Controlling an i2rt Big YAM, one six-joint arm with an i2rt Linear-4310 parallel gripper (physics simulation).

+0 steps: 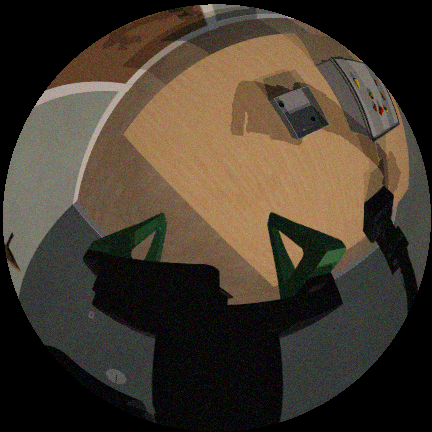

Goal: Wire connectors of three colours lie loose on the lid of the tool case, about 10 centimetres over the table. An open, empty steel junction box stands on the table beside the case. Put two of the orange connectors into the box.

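Places are measured from the arm's base along level axes (x ahead, y left, z up), in metres.
Where they show: gripper, fingertip midpoint: [216,218]; arm's base, origin of the base link: [381,222].
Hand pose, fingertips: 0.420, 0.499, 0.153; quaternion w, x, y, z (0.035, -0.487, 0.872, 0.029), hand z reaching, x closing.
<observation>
Things, the pixels of their centre, and the offset from my fingertips, as dx, dy, dz. "pt": a spot on its surface instead. Level surfaces: height alone.
- steel junction box, body centre: [300,110] +0.032, -0.211, -0.214
- tool case, surface spot: [343,95] pt +0.051, -0.368, -0.193
- wooden table, its level: dz -0.234
My gripper [216,218] is open, with its two green fingers wide apart and nothing between them, high over the table. The steel junction box [311,123] stands open on the table, ahead of the gripper and to the right. The tool case [343,95] is at the upper right, beyond the box. Small connectors lie loose on its lid: a yellow one [357,83] near the lid's left edge, a red one [381,110] toward the lower end, and a few small orange-looking ones, too small to tell apart surely.
The wooden table [200,130] spreads ahead, partly in shadow. Shadows of the arm fall around the junction box. A black jointed object [378,212] is at the table's right edge. The floor and a wall show beyond the table's left side.
</observation>
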